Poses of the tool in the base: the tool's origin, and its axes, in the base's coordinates. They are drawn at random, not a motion.
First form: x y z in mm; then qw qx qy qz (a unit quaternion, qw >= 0).
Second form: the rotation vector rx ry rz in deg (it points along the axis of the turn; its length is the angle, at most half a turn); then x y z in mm. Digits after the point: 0 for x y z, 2 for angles.
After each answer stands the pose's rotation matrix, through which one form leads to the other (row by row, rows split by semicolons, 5 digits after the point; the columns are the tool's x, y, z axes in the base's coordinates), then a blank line. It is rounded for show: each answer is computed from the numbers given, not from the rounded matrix.
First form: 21, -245, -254, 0.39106, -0.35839, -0.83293, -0.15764
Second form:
-52.16, -121.23, -22.94, 21, -245, -254
-0.43725 0.72033 -0.53846; 0.47374 0.69341 0.54291; 0.76445 -0.01770 -0.64444

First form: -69, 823, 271, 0.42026, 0.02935, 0.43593, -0.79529
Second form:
4.21, 62.60, -114.20, -69, 823, 271
-0.64504 0.69405 0.31972; -0.64287 -0.26669 -0.71805; -0.41309 -0.66871 0.61821

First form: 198, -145, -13, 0.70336, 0.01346, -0.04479, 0.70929
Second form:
1.72, -5.71, 90.41, 198, -145, -13
-0.01020 -0.99898 -0.04391; 0.99657 -0.00655 -0.08247; 0.08210 -0.04460 0.99563

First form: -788, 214, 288, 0.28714, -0.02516, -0.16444, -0.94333
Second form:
-3.85, -25.17, -144.40, -788, 214, 288
-0.83383 0.55001 -0.04697; -0.53346 -0.78102 0.32469; 0.14190 0.29580 0.94465

